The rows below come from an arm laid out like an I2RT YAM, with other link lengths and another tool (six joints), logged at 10 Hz.
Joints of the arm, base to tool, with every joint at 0 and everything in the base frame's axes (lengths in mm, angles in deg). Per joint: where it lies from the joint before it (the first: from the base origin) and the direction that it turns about. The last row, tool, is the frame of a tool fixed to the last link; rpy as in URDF.
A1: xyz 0 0 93.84 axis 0 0 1
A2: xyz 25 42.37 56.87 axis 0 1 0
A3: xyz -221.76 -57.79 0 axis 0 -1 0
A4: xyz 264.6 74.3 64.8 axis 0 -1 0
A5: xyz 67.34 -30.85 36.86 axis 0 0 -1
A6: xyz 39.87 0 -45.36 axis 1 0 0
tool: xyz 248 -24 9 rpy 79.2 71.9 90
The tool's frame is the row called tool.
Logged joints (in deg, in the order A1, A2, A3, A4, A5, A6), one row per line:
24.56 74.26 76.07 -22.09 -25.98 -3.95
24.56 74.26 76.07 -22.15 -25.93 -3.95
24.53 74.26 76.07 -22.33 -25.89 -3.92
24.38 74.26 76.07 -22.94 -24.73 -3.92
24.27 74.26 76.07 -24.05 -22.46 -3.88
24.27 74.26 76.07 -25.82 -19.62 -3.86
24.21 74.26 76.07 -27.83 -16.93 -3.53
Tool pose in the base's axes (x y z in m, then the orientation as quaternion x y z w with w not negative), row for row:
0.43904 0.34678 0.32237 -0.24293 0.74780 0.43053 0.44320
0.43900 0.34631 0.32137 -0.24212 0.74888 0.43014 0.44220
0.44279 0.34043 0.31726 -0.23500 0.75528 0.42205 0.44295
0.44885 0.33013 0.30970 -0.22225 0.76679 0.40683 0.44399
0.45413 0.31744 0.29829 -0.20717 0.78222 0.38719 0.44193
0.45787 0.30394 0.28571 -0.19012 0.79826 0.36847 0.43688
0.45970 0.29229 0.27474 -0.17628 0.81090 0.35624 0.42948
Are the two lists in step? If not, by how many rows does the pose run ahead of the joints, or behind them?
The pose runs 1 row ahead of the joints: the pose in row i belongs to the joints in row i + 1.
